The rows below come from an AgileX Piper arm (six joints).
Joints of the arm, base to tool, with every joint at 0 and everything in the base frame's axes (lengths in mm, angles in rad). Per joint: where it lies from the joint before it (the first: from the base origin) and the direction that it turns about. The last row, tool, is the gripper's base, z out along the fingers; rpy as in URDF.
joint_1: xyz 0 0 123 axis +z
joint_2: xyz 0 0 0 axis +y
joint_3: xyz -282.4 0 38.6 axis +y
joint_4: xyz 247.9 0 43.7 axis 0.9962 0 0.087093
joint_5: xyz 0 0 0 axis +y
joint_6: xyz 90.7 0 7.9 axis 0.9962 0 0.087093
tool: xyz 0 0 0 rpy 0 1.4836 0
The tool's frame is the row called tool.
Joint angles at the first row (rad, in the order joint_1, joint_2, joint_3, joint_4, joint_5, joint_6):
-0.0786 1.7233 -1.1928 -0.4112 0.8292 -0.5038
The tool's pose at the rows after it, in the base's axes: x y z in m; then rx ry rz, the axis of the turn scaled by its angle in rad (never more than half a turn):
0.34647 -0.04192 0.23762 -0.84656 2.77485 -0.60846
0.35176 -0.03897 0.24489 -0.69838 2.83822 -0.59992
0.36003 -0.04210 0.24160 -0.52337 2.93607 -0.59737
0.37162 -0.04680 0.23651 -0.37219 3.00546 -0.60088
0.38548 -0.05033 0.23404 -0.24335 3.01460 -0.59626
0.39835 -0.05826 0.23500 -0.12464 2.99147 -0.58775
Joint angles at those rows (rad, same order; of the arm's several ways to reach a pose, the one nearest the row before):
-0.0367 1.7242 -1.2406 -0.4199 0.9041 -0.4118
-0.0234 1.7455 -1.3020 -0.4167 0.9865 -0.3136
-0.0267 1.8003 -1.3686 -0.4167 1.0778 -0.2076
-0.0356 1.8647 -1.4430 -0.4156 1.1490 -0.1265
-0.0433 1.9192 -1.5157 -0.4118 1.1742 -0.0587
-0.0623 1.9608 -1.5839 -0.4079 1.1753 -0.0067

